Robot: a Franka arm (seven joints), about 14 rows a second.
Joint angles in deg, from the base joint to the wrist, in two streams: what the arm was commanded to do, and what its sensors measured. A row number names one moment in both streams.
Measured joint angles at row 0: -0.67 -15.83 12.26 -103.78 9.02 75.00 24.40
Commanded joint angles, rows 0 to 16: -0.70 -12.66 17.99 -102.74 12.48 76.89 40.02; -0.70 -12.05 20.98 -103.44 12.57 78.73 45.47; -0.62 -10.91 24.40 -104.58 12.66 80.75 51.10; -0.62 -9.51 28.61 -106.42 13.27 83.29 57.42; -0.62 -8.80 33.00 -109.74 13.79 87.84 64.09; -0.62 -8.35 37.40 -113.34 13.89 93.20 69.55; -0.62 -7.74 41.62 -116.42 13.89 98.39 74.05; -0.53 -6.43 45.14 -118.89 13.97 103.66 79.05; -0.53 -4.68 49.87 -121.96 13.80 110.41 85.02; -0.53 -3.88 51.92 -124.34 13.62 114.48 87.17; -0.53 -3.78 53.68 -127.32 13.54 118.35 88.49; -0.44 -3.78 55.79 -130.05 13.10 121.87 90.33; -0.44 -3.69 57.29 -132.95 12.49 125.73 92.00; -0.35 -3.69 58.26 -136.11 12.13 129.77 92.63; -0.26 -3.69 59.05 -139.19 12.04 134.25 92.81; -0.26 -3.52 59.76 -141.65 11.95 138.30 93.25; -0.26 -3.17 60.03 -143.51 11.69 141.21 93.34
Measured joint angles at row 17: 0.38 -2.95 58.77 -139.61 12.70 135.62 91.60
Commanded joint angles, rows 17 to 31: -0.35 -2.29 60.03 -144.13 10.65 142.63 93.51; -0.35 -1.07 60.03 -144.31 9.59 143.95 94.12; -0.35 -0.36 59.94 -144.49 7.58 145.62 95.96; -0.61 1.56 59.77 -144.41 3.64 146.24 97.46; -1.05 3.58 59.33 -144.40 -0.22 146.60 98.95; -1.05 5.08 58.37 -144.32 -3.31 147.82 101.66; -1.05 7.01 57.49 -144.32 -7.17 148.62 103.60; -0.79 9.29 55.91 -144.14 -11.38 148.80 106.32; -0.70 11.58 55.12 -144.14 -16.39 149.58 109.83; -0.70 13.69 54.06 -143.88 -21.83 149.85 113.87; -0.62 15.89 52.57 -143.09 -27.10 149.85 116.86; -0.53 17.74 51.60 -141.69 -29.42 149.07 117.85; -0.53 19.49 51.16 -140.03 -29.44 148.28 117.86; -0.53 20.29 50.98 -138.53 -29.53 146.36 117.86; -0.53 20.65 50.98 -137.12 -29.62 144.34 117.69
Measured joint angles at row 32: -0.29 18.04 50.67 -141.15 -27.87 148.17 115.95
